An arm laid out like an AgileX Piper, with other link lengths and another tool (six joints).
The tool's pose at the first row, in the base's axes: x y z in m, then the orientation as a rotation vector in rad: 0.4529 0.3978 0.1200 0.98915 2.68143 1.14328
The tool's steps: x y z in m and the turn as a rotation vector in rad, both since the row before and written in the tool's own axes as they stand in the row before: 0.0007 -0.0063 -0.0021 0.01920 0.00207 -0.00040; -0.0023 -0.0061 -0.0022 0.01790 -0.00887 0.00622; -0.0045 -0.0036 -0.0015 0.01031 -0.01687 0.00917; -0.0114 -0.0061 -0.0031 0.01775 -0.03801 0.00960; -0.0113 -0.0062 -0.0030 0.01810 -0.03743 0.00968; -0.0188 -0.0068 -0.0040 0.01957 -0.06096 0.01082; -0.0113 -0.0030 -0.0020 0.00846 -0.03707 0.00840; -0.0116 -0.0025 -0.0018 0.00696 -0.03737 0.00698; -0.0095 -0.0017 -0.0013 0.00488 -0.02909 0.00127; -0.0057 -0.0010 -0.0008 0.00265 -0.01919 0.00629
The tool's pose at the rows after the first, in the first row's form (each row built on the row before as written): 0.4484 0.3936 0.1174 0.99072 2.69911 1.12120; 0.4463 0.3877 0.1146 1.00488 2.70575 1.09294; 0.4474 0.3822 0.1126 1.02429 2.69905 1.06813; 0.4519 0.3702 0.1091 1.05037 2.68122 1.01738; 0.4560 0.3580 0.1059 1.07568 2.66323 0.96698; 0.4647 0.3399 0.1026 1.10627 2.62623 0.89690; 0.4703 0.3295 0.1015 1.12574 2.59993 0.85925; 0.4762 0.3191 0.1008 1.14222 2.57238 0.82319; 0.4811 0.3107 0.1006 1.14876 2.55182 0.79508; 0.4839 0.3056 0.1006 1.16016 2.53571 0.77858
